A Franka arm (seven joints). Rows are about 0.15 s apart.
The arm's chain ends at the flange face. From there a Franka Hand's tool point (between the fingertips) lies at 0.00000 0.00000 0.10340 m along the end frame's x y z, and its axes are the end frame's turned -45 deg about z.
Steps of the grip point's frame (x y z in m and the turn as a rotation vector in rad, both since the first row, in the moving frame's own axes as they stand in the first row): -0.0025, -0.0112, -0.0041, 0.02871, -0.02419, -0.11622; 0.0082, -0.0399, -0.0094, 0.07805, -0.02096, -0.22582; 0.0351, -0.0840, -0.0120, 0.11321, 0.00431, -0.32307; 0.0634, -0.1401, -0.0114, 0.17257, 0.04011, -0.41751; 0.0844, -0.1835, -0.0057, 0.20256, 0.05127, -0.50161; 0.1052, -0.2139, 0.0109, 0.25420, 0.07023, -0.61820; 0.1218, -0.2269, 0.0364, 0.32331, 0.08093, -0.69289; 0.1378, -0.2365, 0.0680, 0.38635, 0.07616, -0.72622; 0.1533, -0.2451, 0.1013, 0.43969, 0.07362, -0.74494
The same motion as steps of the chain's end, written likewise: -0.0058, -0.0060, -0.0040, 0.00320, -0.03741, -0.11622; -0.0148, -0.0307, -0.0091, 0.04037, -0.07001, -0.22582; -0.0254, -0.0771, -0.0113, 0.08310, -0.07700, -0.32307; -0.0417, -0.1309, -0.0098, 0.15039, -0.09366, -0.41751; -0.0550, -0.1745, -0.0035, 0.17948, -0.10698, -0.50161; -0.0573, -0.2077, 0.0144, 0.22941, -0.13009, -0.61820; -0.0485, -0.2257, 0.0419, 0.28584, -0.17139, -0.69289; -0.0380, -0.2423, 0.0756, 0.32704, -0.21934, -0.72622; -0.0283, -0.2581, 0.1109, 0.36296, -0.25885, -0.74494
